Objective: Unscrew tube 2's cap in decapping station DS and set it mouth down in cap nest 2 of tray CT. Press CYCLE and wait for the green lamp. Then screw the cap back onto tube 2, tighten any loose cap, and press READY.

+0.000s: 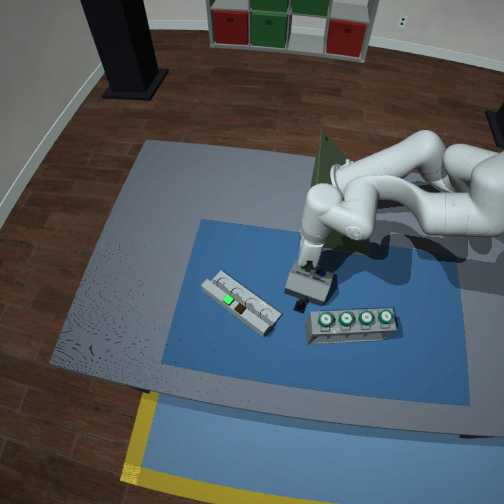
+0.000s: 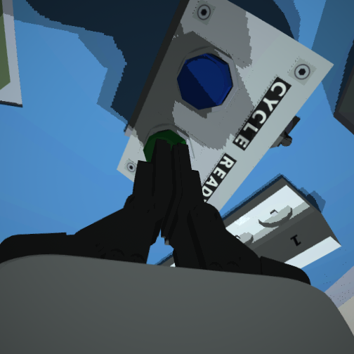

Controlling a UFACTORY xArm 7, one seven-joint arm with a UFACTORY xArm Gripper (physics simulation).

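My gripper (image 1: 309,266) (image 2: 165,164) is shut and empty, its fingertips over the green READY button (image 2: 162,136); whether they touch it is hard to tell. The blue CYCLE button (image 1: 321,273) (image 2: 205,81) sits beside it on the grey control box (image 1: 307,288) (image 2: 260,55). Decapping station DS (image 1: 350,337) holds a row of tubes, each with a green-and-white cap, such as the leftmost cap (image 1: 326,319) and rightmost cap (image 1: 386,316). Tube numbers are unreadable here. Tray CT (image 1: 265,328) (image 2: 282,231) shows uncapped nests. On it a green lamp (image 1: 228,299) is lit beside a dark brown lamp (image 1: 240,308).
A small black part (image 1: 300,305) (image 2: 285,140) stands in front of the control box. A tall green panel (image 1: 324,157) (image 2: 4,65) stands behind the box, partly hidden by the arm. The blue mat (image 1: 220,350) lies under the box, station and tray.
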